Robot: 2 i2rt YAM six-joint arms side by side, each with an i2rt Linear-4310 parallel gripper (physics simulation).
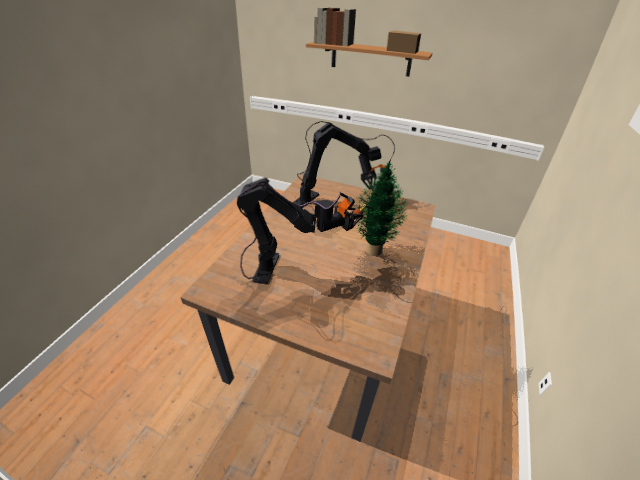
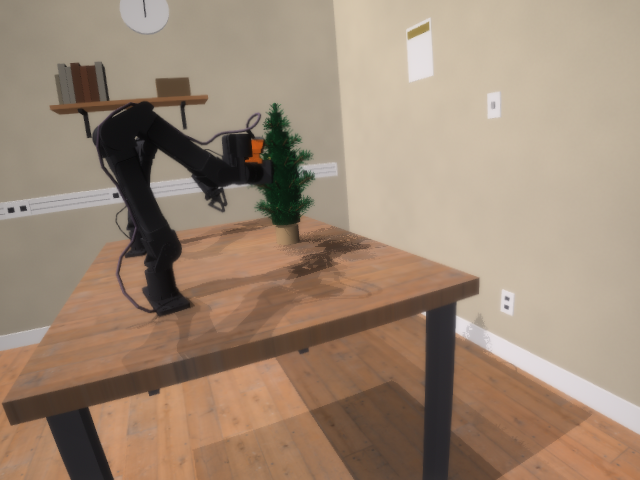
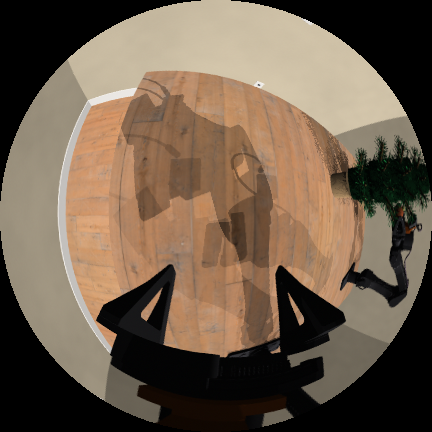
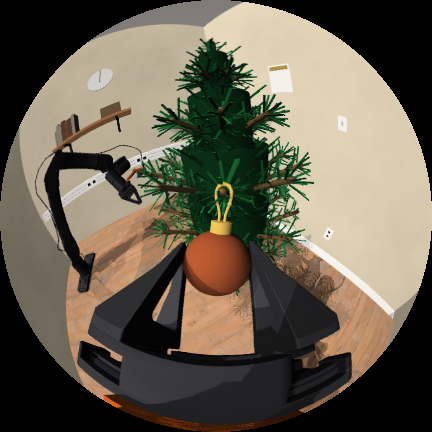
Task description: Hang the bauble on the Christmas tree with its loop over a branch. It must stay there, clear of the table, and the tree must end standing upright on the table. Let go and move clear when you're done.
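The orange bauble has a gold cap and an upright gold loop. My right gripper is shut on the bauble, one finger on each side, at mid-height against the tree. A brown branch tip shows through the loop; whether the loop is around it or in front of it I cannot tell. The green tree stands upright in its pot. My left gripper is open and empty above the table.
Side branches stick out on both sides of the loop. The wooden table carries both arms and the tree. A wall shelf with books and a box hangs behind.
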